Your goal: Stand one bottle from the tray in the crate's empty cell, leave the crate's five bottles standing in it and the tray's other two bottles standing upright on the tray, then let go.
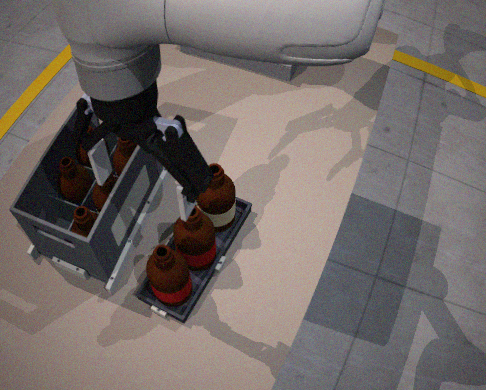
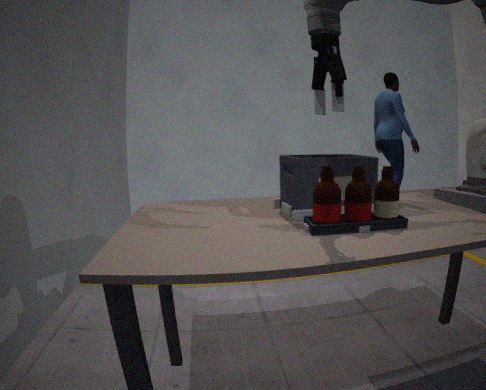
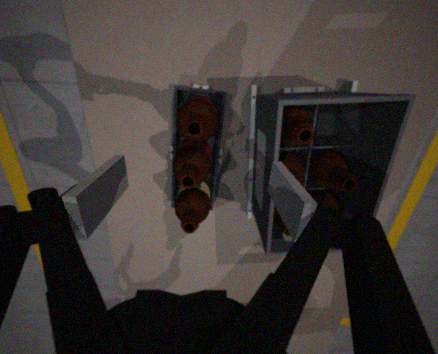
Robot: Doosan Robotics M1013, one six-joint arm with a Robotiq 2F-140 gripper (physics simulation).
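Frame: origin at the arm's base, x left, y back, z up, level; millimetres.
Where they show: gripper, fingertip midpoint: [image 1: 144, 193] [image 2: 328, 113] [image 3: 199, 173]; arm's base, link origin: [image 2: 484, 190].
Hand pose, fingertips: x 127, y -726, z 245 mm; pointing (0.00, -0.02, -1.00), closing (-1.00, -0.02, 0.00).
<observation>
Things, the pixels of their top centre, and the offset from my fingertips. Level surfaces: height alone.
- dark tray, top centre: [image 1: 194, 248] [image 3: 195, 156] [image 2: 357, 217] dx +19, dy +74, dz -271 mm
- grey crate, top centre: [image 1: 80, 163] [image 3: 328, 188] [image 2: 328, 155] dx -204, dy +65, dz -122 mm
- beige table, surface height: dz -297 mm
My gripper [image 1: 143, 184] [image 2: 329, 101] [image 3: 199, 173] is open and empty, well above the bottle tops. Its fingers point down. The dark tray [image 1: 172, 313] [image 2: 335, 230] [image 3: 219, 100] bears three upright brown bottles in a row: an end red-labelled one [image 1: 169, 275] [image 2: 326, 200] [image 3: 197, 117], a middle red-labelled one [image 1: 194, 237] [image 2: 358, 200] [image 3: 191, 165] and a cream-labelled one [image 1: 216, 197] [image 2: 387, 200] [image 3: 192, 205]. The grey crate [image 1: 85, 255] [image 2: 300, 185] [image 3: 345, 98] holds brown bottles, some partly hidden by my fingers. Its empty cell [image 3: 340, 125] is a corner one.
The crate and tray stand side by side on the beige table [image 1: 280, 200] [image 2: 200, 250], with pale brackets at their bases. The robot's grey base plate [image 1: 240, 64] is at the table's back. A person in blue [image 2: 390, 117] stands behind the table.
</observation>
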